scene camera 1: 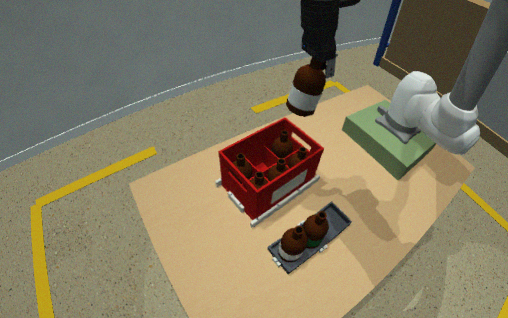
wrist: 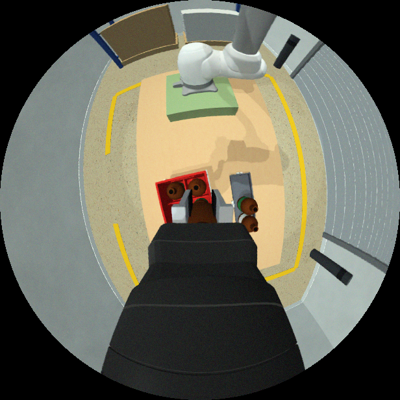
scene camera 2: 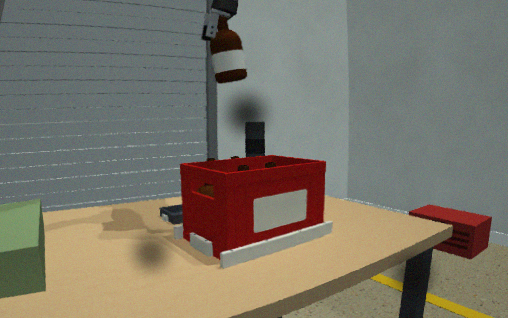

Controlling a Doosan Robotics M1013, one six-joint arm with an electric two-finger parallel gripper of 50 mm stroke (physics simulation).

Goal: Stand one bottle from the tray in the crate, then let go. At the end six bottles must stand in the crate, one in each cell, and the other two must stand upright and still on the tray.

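Frame: origin at the arm's base, x ahead, y left, z up, level; metres.
Seen in the pictures: gripper, fingertip midpoint: (scene camera 1: 325, 73) (scene camera 2: 207, 38); arm's base at its link origin: (scene camera 1: 398, 126).
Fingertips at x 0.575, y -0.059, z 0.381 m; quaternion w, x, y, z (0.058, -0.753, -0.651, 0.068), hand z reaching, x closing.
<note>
Pixels of each thing's top centre, then the offset from my fingertips to it. Level surfaces: height alone.
- brown bottle with a white label, top centre: (scene camera 1: 314, 53) (scene camera 2: 226, 16) dz +0.058, dx +0.045, dy -0.007 m
- red crate at its top centre: (scene camera 2: 253, 162) (scene camera 1: 273, 149) dz -0.282, dx +0.078, dy -0.068 m
- dark tray at its top centre: (scene camera 2: 209, 204) (scene camera 1: 312, 234) dz -0.431, dx +0.092, dy +0.181 m
- white-labelled bottle at its top centre: (scene camera 1: 299, 230) dz -0.297, dx +0.181, dy +0.180 m
- green-labelled bottle at its top centre: (scene camera 1: 322, 215) dz -0.297, dx +0.101, dy +0.183 m
- wooden table at its surface level: dz -0.457 m
My gripper (scene camera 1: 321, 64) (scene camera 2: 219, 25) (wrist: 201, 197) is shut on the neck of a brown bottle with a white label (scene camera 1: 306, 92) (scene camera 2: 229, 56) (wrist: 202, 214). The bottle hangs slightly tilted, base down, high above the red crate (scene camera 1: 245, 195) (scene camera 2: 240, 205) (wrist: 160, 197), clear of it. Several brown bottles stand in the crate; the middle cell of its far long row in scene view 1 looks empty. On the dark tray (scene camera 1: 340, 216) (scene camera 2: 172, 214) (wrist: 242, 183), a white-labelled bottle (scene camera 1: 293, 243) (wrist: 249, 224) and a green-labelled bottle (scene camera 1: 315, 229) (wrist: 247, 205) stand upright side by side.
White strips (scene camera 1: 285, 201) (scene camera 2: 280, 245) lie along the crate's foot on the wooden table (scene camera 1: 180, 215) (scene camera 2: 125, 285) (wrist: 200, 145). The arm's base stands on a green block (scene camera 1: 372, 142) (scene camera 2: 20, 250) (wrist: 200, 106). A red box (scene camera 2: 450, 225) stands beyond the table.
</note>
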